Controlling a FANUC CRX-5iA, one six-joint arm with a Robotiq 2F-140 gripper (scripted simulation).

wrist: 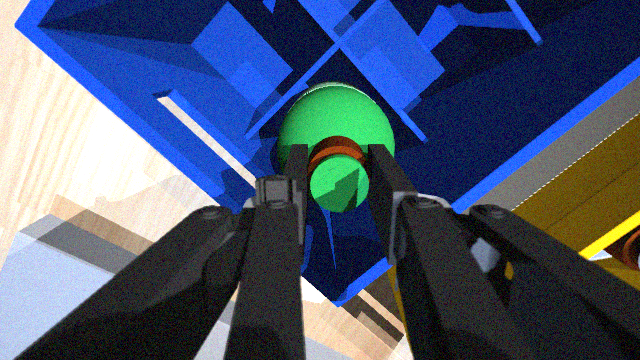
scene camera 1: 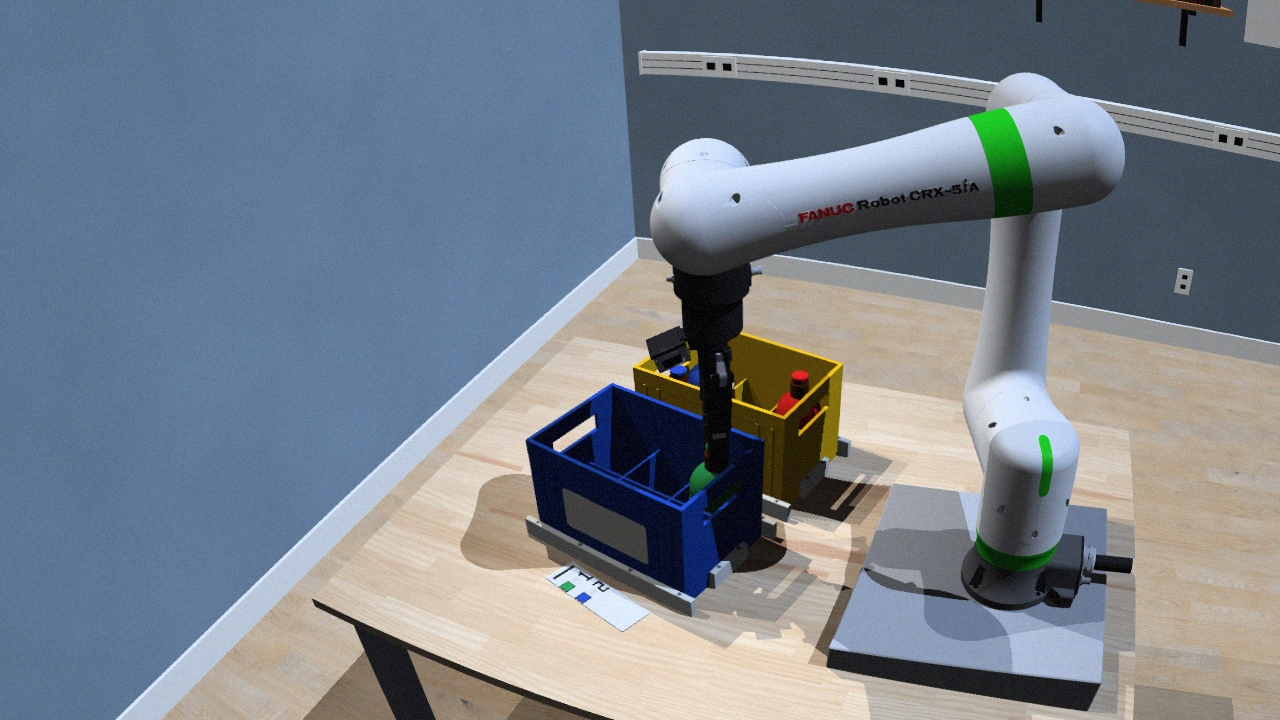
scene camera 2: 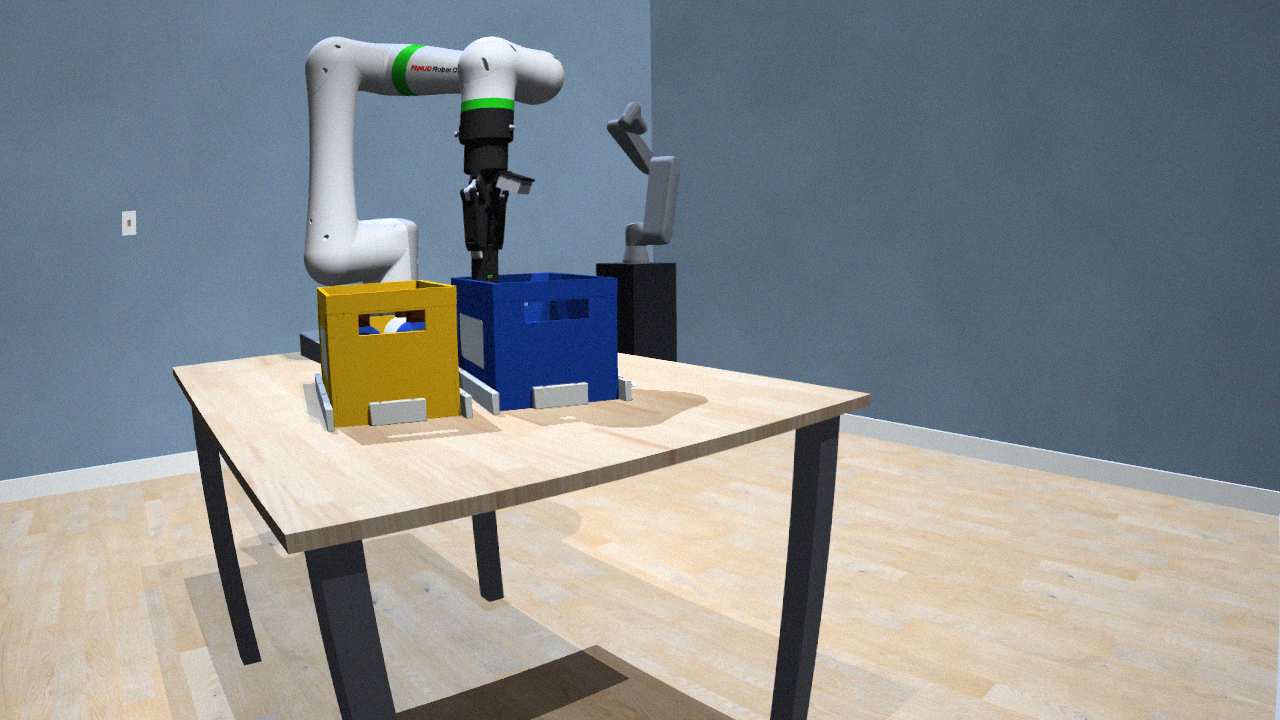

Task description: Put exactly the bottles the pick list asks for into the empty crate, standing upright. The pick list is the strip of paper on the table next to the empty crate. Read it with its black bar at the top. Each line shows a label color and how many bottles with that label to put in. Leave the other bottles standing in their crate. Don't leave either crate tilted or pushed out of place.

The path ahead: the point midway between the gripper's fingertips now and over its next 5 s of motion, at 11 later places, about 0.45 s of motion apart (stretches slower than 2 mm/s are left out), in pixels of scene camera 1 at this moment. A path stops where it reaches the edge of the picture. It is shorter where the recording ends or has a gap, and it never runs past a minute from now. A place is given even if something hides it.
The gripper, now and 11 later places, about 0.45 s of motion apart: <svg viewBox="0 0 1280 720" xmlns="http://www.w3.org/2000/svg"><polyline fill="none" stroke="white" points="715,459 715,463 715,466 715,463 715,443 715,423 709,404 699,382 689,362 679,343 675,333 675,341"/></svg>
